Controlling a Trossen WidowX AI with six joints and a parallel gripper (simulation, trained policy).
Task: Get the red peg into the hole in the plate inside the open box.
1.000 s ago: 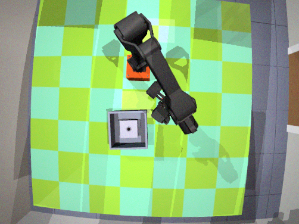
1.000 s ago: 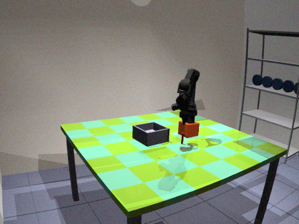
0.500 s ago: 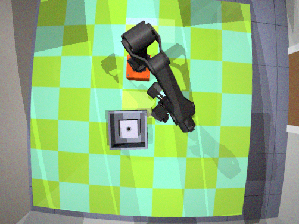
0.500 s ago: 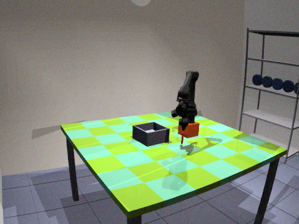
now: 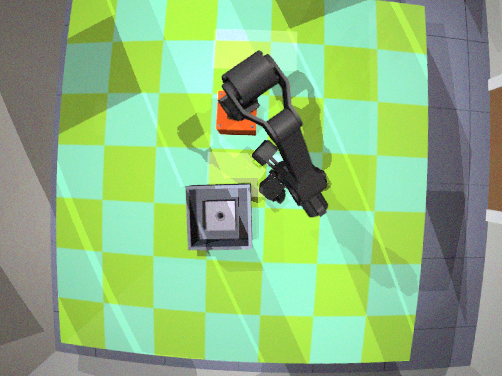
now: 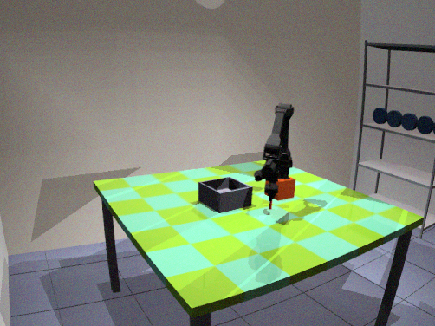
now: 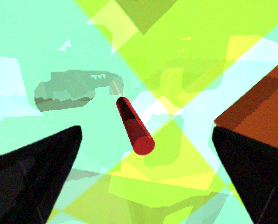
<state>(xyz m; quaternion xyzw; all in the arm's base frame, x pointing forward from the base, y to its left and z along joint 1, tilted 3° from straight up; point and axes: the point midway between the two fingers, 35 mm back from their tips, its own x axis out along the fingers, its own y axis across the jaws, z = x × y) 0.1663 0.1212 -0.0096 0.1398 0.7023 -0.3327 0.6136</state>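
Now: gripper tip 30 mm above the red peg and 10 mm to the right of it. From my gripper tip the other things lie so: pale plate: 160 mm to the right, 160 mm ahead, 20 mm below; then dark box: 160 mm to the right, 160 mm ahead, 40 mm below.
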